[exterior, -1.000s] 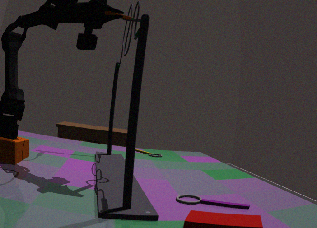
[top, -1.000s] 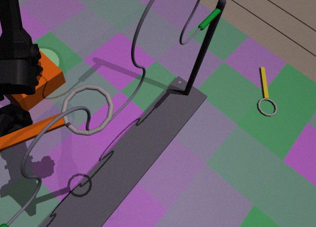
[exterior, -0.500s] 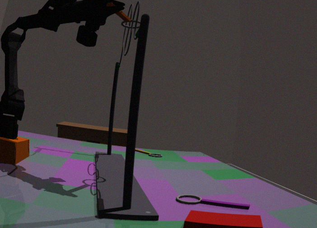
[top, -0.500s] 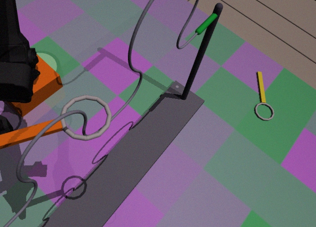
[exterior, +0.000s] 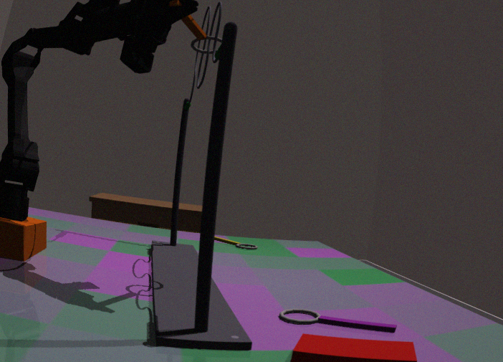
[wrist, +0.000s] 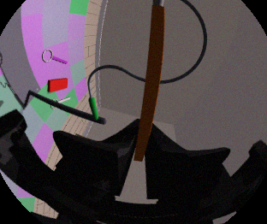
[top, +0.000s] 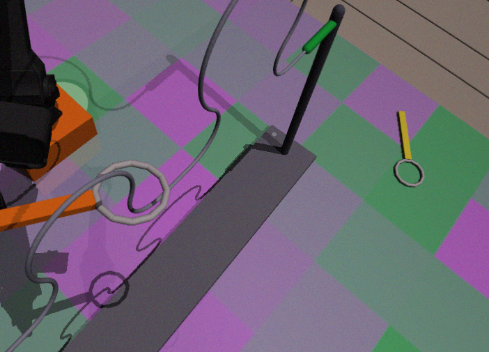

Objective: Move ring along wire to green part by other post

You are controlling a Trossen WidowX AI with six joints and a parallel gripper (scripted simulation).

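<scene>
Right now my gripper tip is 8 cm to the right of the orange-handled ring, 3 cm short of it and 2 cm above it. The rest, counted from my gripper tip: red block (43 cm below, 22 cm to the right, 17 cm ahead); purple-handled ring (43 cm below, 22 cm ahead, 8 cm to the right); yellow-handled ring (62 cm to the left, 43 cm below, 32 cm ahead).
</scene>
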